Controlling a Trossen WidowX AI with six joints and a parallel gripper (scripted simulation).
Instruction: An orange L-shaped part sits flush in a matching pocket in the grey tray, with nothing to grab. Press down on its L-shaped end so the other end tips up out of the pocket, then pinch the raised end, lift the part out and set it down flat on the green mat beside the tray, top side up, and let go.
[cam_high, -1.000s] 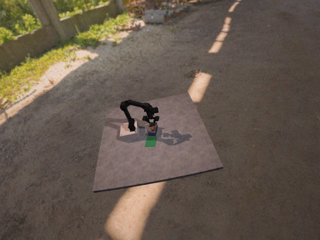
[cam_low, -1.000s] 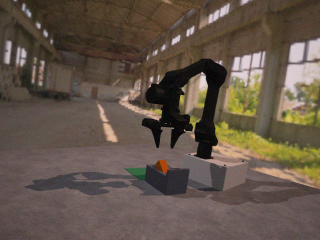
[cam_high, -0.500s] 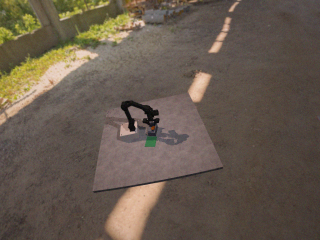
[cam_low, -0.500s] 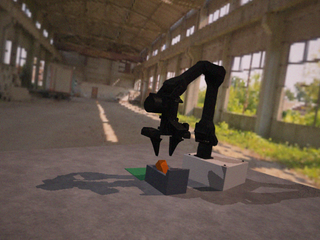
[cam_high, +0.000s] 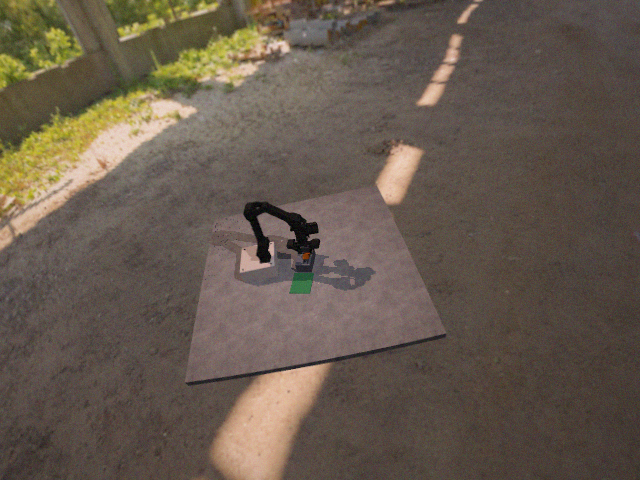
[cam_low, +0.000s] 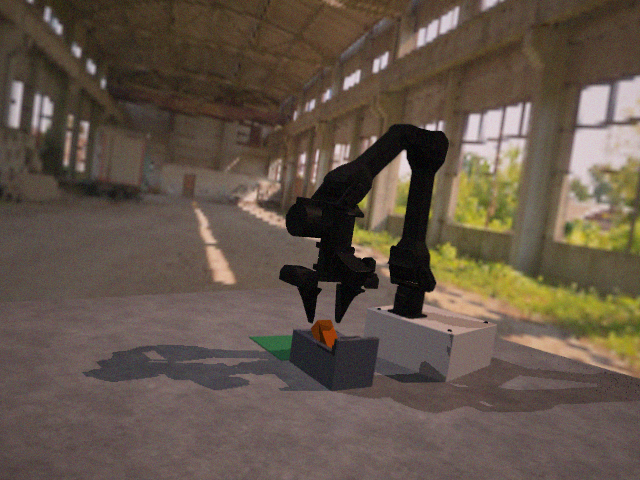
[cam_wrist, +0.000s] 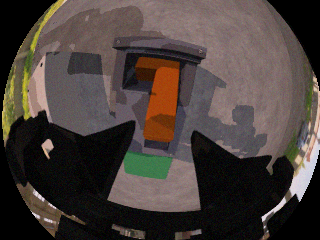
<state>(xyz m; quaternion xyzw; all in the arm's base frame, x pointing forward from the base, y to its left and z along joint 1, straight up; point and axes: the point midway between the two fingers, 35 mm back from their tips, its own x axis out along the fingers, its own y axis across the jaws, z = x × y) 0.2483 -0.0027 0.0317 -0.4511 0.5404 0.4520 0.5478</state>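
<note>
Right now my gripper tip is 50 mm above the orange L-shaped part, 40 mm to the right of it and 10 mm past it. From my gripper tip the other things lie so: green mat: 140 mm to the right, 110 mm below, 40 mm behind.
</note>
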